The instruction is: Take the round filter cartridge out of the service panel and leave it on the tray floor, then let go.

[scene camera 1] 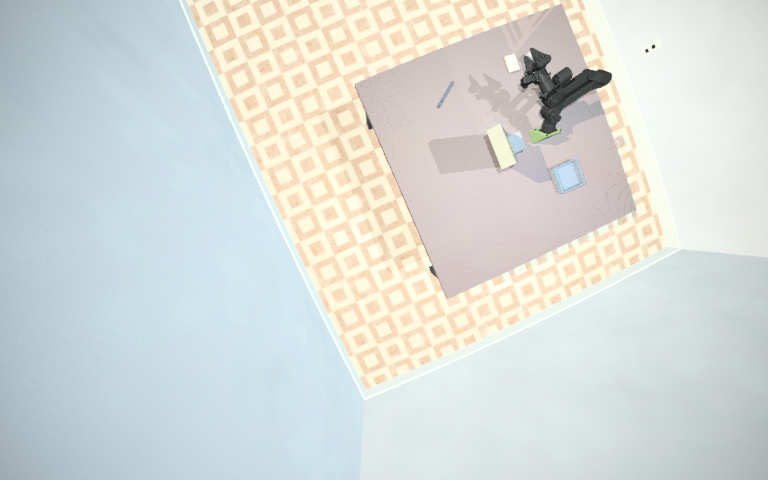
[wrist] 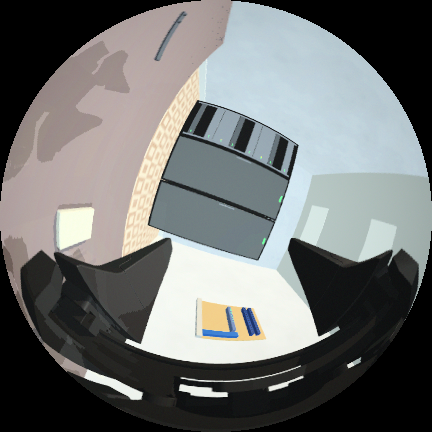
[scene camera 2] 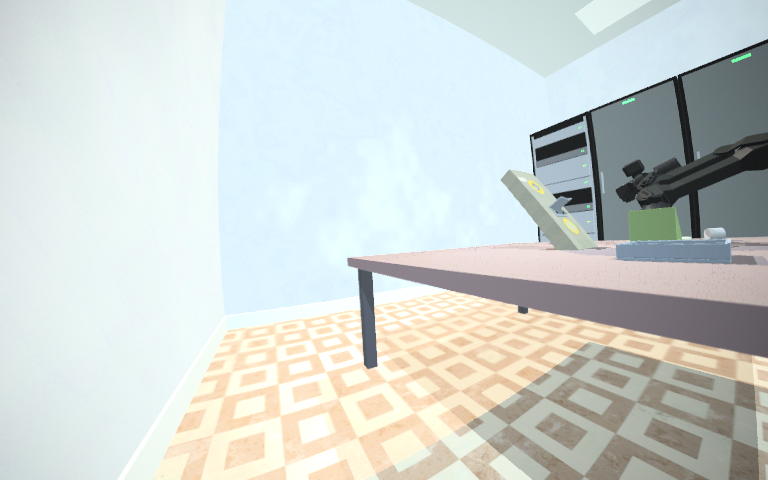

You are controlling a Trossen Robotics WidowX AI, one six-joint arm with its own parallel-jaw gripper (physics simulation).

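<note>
The service panel (scene camera 1: 501,147) (scene camera 2: 532,206) is a pale slab leaning on the table, with yellow rings and a blue-grey part (scene camera 1: 516,142) (scene camera 2: 560,204) on its face. I cannot make out a round cartridge in it. The light-blue tray (scene camera 1: 568,191) (scene camera 2: 673,251) lies on the table, with its floor bare in scene camera 1. A small white cylinder (scene camera 2: 714,233) shows beyond the tray in scene camera 2; I cannot tell if it is the cartridge. My gripper (scene camera 1: 529,69) (scene camera 2: 627,180) (wrist: 232,244) is open and empty, raised above the table, away from panel and tray.
A white block (scene camera 1: 511,62) (wrist: 75,227) lies on the table near the gripper. A thin grey-blue rod (scene camera 1: 445,94) (wrist: 170,36) lies farther off. The arm stands on a green base (scene camera 1: 538,135) (scene camera 2: 654,225) between panel and tray. Dark cabinets (scene camera 2: 634,152) (wrist: 220,185) stand beyond the table.
</note>
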